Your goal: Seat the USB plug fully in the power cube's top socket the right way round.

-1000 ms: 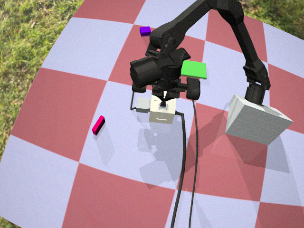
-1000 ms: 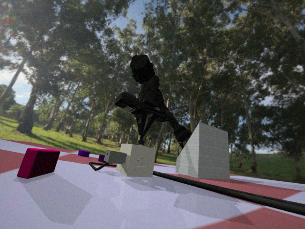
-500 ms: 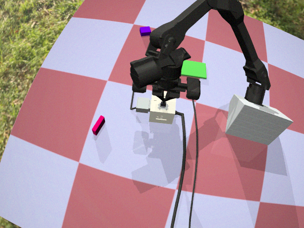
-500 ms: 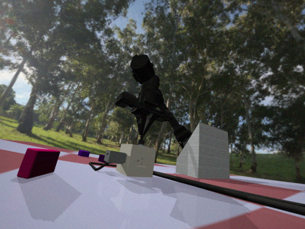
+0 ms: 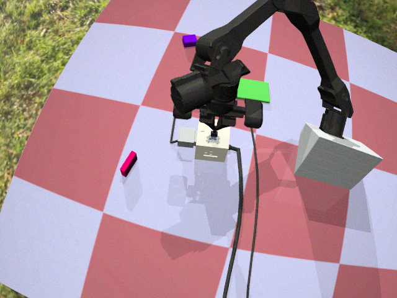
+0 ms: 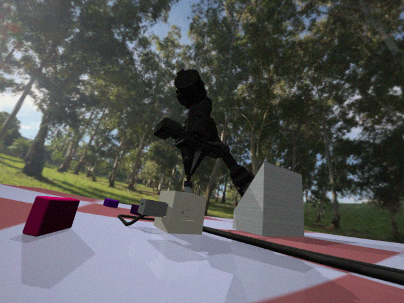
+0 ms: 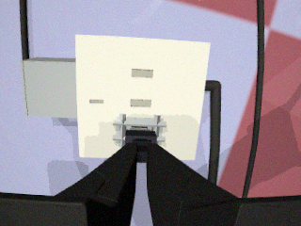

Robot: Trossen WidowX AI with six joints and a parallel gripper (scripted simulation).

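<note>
My gripper tip is now 10 mm to the right of the socket and 50 mm above it. The rest, counted from my gripper tip: green pad (70 mm behind, 220 mm to the right, 110 mm below); black USB plug (20 mm below); magenta block (190 mm ahead, 90 mm to the left, 100 mm below).
</note>
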